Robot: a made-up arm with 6 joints.
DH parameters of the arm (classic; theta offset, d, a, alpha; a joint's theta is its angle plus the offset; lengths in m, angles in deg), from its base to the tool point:
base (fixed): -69.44 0 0.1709 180
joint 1: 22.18 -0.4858 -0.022 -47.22
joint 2: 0 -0.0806 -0.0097 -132.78
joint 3: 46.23 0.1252 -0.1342 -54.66
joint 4: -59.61 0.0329 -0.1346 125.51
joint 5: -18.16 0 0.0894 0
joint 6: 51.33 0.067 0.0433 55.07
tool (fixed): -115.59 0.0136 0 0
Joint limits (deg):
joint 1: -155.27..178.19
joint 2: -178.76..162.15
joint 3: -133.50..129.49
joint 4: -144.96..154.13
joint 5: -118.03..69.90
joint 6: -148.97..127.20
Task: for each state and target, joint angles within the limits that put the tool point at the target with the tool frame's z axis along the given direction. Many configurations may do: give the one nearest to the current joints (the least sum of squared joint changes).
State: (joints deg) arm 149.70 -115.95 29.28 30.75 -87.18 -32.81
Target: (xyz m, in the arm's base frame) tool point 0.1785 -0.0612 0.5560 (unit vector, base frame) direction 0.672 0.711 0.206
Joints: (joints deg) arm 147.67 -107.38 0.72 -17.36 -100.27 -58.60
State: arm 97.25 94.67 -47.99 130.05 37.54 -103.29
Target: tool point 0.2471 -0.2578 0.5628 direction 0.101 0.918 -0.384
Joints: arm 75.38 73.60 -33.05 145.25 40.09 -92.75
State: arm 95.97 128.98 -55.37 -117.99 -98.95 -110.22
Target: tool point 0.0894 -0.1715 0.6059 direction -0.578 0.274 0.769
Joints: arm 106.22 157.79 -76.19 -77.81 -118.02 -106.52
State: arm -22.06 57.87 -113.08 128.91 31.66 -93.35
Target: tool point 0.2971 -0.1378 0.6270 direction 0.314 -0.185 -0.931
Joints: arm 18.94 77.51 -122.89 111.68 41.70 -88.39
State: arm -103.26 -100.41 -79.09 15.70 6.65 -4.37
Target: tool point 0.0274 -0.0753 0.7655 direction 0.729 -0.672 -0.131
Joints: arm -120.57 -92.65 -98.97 22.09 -0.62 -5.07
